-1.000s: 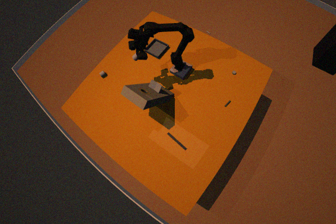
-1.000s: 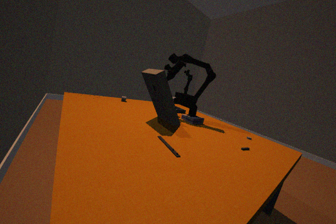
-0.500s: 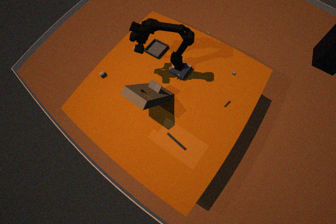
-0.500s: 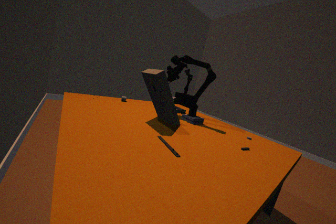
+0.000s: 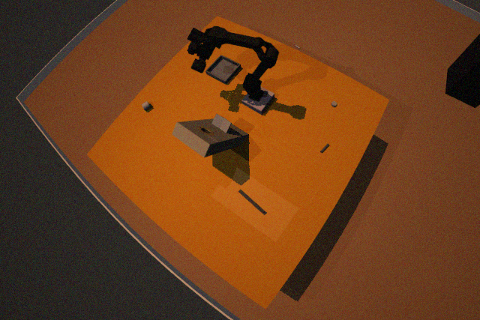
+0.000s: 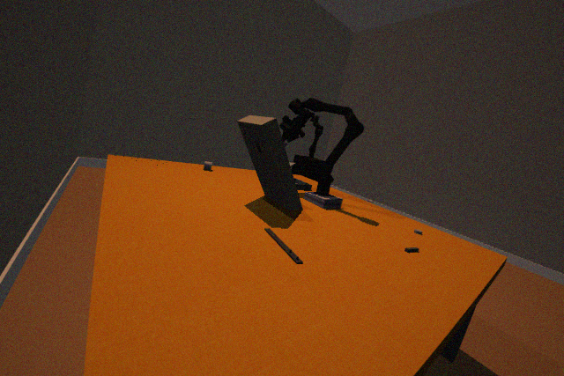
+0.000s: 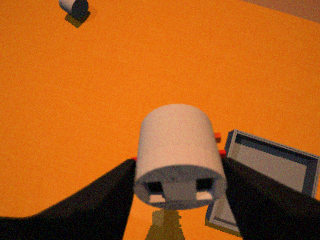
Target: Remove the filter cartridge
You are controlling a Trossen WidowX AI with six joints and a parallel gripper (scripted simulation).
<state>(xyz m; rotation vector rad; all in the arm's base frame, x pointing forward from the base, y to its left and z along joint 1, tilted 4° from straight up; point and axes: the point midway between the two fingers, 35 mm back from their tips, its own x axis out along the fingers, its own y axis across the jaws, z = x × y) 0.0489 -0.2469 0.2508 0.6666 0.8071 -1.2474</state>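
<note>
The tray is 23 cm below my gripper tip, 16 cm behind it and 1 cm to the left of it. Round my gripper tip: service panel (27 cm ahead, 24 cm to the left, 9 cm below); short dark piece (73 cm to the left, 24 cm below, 5 cm ahead); round filter cartridge (right at my gripper tip).
</note>
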